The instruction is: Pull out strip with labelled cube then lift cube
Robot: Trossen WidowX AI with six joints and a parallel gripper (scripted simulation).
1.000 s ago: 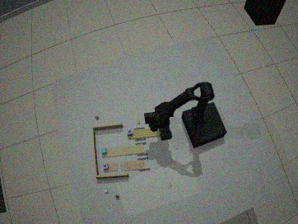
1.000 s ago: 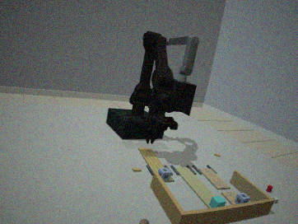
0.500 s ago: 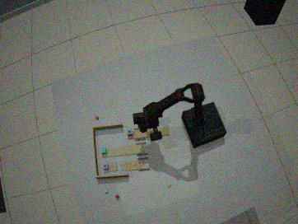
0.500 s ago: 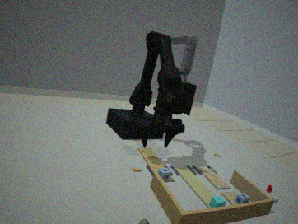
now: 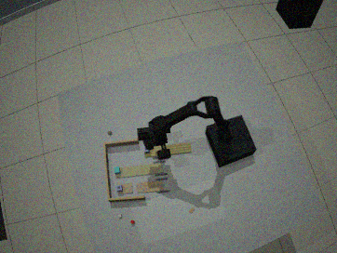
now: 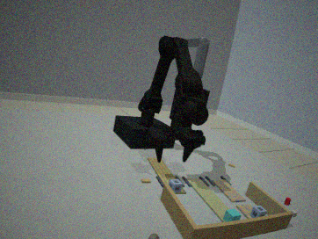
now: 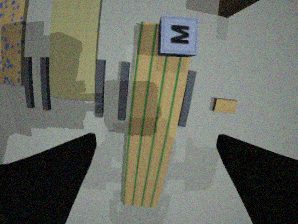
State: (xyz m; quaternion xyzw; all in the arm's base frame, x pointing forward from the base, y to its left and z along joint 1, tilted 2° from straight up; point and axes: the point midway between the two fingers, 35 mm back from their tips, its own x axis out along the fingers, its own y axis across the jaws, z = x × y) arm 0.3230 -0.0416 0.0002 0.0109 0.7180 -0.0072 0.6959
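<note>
Right now the strip is 6 cm below my gripper tip and 3 cm behind it. From my gripper tip the other things lie so: red piece (35 cm to the left, 24 cm ahead, 5 cm below).
</note>
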